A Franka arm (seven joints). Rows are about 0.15 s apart.
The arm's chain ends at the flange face. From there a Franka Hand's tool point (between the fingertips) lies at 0.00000 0.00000 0.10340 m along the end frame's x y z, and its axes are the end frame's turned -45 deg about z.
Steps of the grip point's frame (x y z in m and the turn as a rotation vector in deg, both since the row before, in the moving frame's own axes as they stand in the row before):
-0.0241, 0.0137, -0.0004, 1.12, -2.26, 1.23
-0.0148, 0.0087, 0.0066, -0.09, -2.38, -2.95
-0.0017, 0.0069, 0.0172, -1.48, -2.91, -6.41
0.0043, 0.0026, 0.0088, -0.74, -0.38, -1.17
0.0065, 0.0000, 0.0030, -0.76, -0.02, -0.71
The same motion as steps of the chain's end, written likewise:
-0.0030, 0.0253, -0.0003, -0.81, -2.39, 1.23
-0.0015, 0.0134, 0.0067, -1.75, -1.62, -2.95
0.0052, 0.0004, 0.0174, -3.10, -1.01, -6.41
0.0044, -0.0026, 0.0088, -0.79, 0.25, -1.17
0.0036, -0.0056, 0.0030, -0.55, 0.52, -0.71

